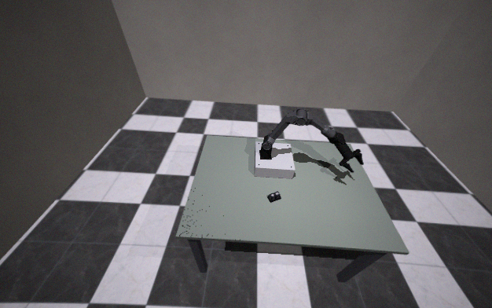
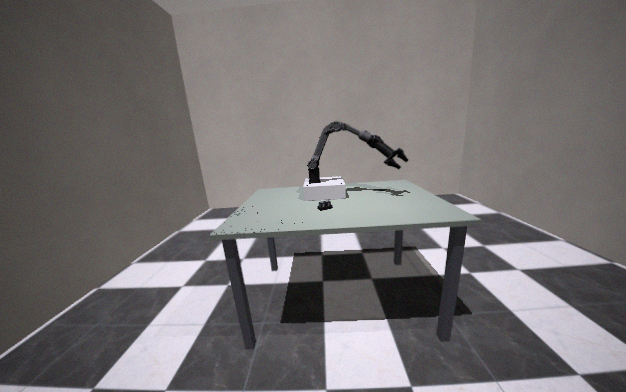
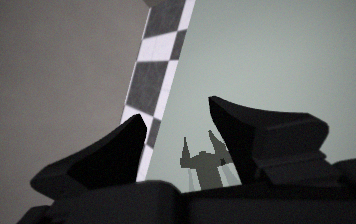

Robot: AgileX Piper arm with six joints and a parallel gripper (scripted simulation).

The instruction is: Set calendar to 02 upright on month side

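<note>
The dark digit cube is 7 cm ahead of my hand, 47 cm to the right of it and 18 cm below it.
</note>
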